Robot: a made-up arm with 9 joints. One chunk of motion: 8 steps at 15 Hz.
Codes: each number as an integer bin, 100 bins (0 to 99) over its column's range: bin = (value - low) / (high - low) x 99, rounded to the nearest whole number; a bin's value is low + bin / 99 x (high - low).
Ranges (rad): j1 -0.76..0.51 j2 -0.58..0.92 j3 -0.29..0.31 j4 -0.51..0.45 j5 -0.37..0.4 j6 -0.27..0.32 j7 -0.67..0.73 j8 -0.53..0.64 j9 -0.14..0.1
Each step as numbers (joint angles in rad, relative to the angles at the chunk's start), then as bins.
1 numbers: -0.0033 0.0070 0.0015 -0.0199 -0.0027 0.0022 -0.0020 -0.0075 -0.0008
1 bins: 59 39 48 51 47 46 47 44 57
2 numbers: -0.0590 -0.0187 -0.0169 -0.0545 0.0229 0.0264 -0.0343 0.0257 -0.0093
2 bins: 55 37 45 47 51 50 45 47 54
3 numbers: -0.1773 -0.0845 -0.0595 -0.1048 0.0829 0.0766 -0.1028 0.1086 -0.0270
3 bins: 45 33 38 42 58 58 40 54 47
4 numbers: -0.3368 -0.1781 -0.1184 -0.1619 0.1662 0.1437 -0.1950 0.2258 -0.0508
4 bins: 33 27 28 36 69 69 34 64 37
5 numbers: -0.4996 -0.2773 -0.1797 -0.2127 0.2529 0.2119 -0.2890 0.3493 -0.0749
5 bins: 20 20 18 31 80 81 27 74 27
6 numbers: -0.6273 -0.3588 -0.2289 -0.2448 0.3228 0.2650 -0.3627 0.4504 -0.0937
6 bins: 10 15 10 27 89 90 22 83 19
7 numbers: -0.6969 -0.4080 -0.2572 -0.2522 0.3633 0.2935 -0.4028 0.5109 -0.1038
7 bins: 5 11 5 27 94 95 19 88 15
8 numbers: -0.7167 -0.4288 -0.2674 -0.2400 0.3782 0.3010 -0.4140 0.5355 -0.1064
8 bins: 3 10 4 28 96 96 18 90 14
